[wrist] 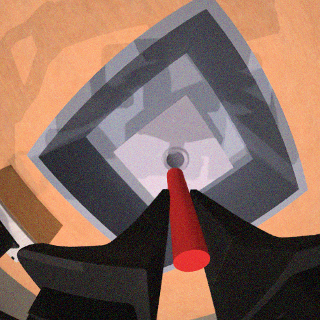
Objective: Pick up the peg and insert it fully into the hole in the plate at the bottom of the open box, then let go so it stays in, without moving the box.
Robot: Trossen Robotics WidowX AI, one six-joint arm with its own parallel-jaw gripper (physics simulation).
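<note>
A red peg (184,220) is held between the two black fingers of my gripper (178,195), which is shut on it. The peg's far end lies just below the hole in the view. The pale square plate (145,152) lies at the bottom of the open grey box (90,187). The round hole (175,159) with a raised ring is near the plate's middle. The peg and fingers overlap the box's near corner in the view and hide part of it. The gap between the peg's far end and the hole cannot be judged exactly.
A brown block (31,205) with a white and black part beside it stands on the wooden-coloured table (65,75) at the left edge. The box's high walls surround the plate. Shadows fall on the table and inside the box.
</note>
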